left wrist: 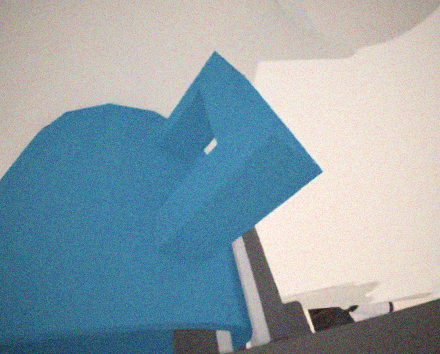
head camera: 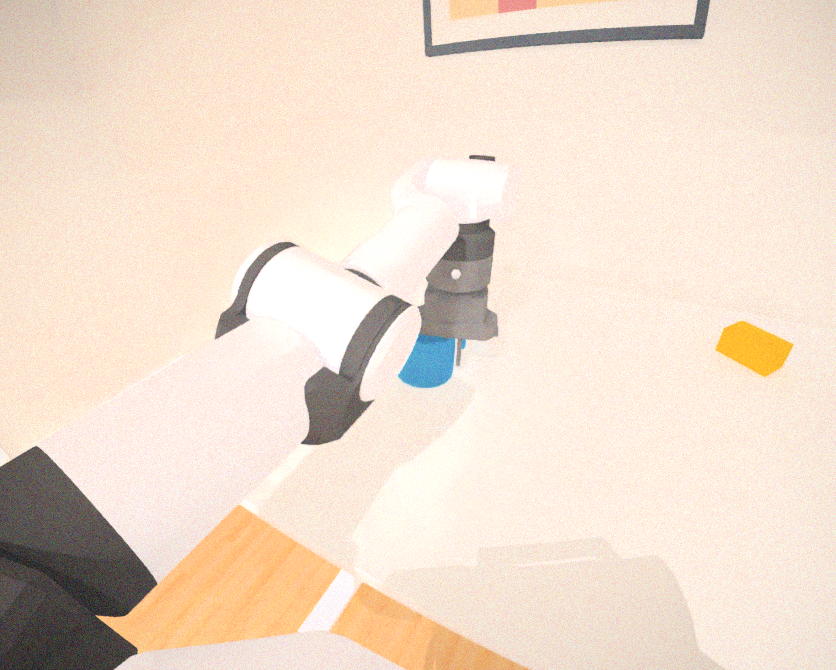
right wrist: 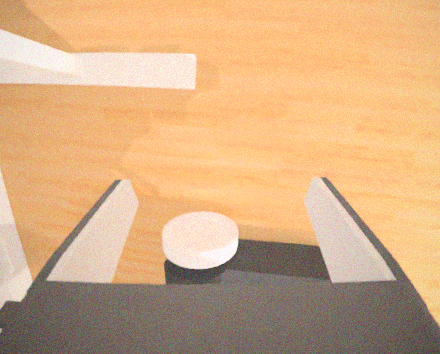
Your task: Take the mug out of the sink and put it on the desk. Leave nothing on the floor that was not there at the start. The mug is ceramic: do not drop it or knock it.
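Places are measured from the robot's base along level axes (x ahead, y left, z up), in millimetres.
Pixels of known places: left gripper, fingertip midpoint: (head camera: 452,362); right gripper, fingertip midpoint: (right wrist: 220,190).
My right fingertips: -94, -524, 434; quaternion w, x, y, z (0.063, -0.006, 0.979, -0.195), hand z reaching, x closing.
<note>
For each thing: its top centre in the pictures, then the offset to it from my right fingertips, as dx, dy, dz. "spot": a spot on its surface instead. Level surfaces: height alone.
- blue mug, top centre: (head camera: 432,321) +471, +755, +604
- pale desk top, surface height: dz +517
- yellow block, top centre: (head camera: 758,336) +683, +254, +562
- dark-edged picture frame, surface spot: (head camera: 565,37) spot: +911, +647, +1023
- wooden floor, surface height: dz -433
The blue mug (head camera: 427,362) (left wrist: 100,215) is at my left gripper, over the pale desk top (head camera: 593,453). It looks upright in the head view; its angular handle fills the middle of the left wrist view. My left gripper (head camera: 457,358) points down and is shut on the mug, at the side near the handle; the fingertips are partly hidden. Whether the mug's base touches the desk top cannot be told. My right gripper (right wrist: 220,190) is open and empty above the wooden floor. The sink does not show in these views.
A yellow block (head camera: 755,347) lies on the desk at the right. A dark-edged picture frame (head camera: 565,37) is at the top. A white bar (right wrist: 140,71) lies low over the wooden floor (right wrist: 300,110). A round white disc (right wrist: 200,240) shows beyond my right fingers, above a dark part.
</note>
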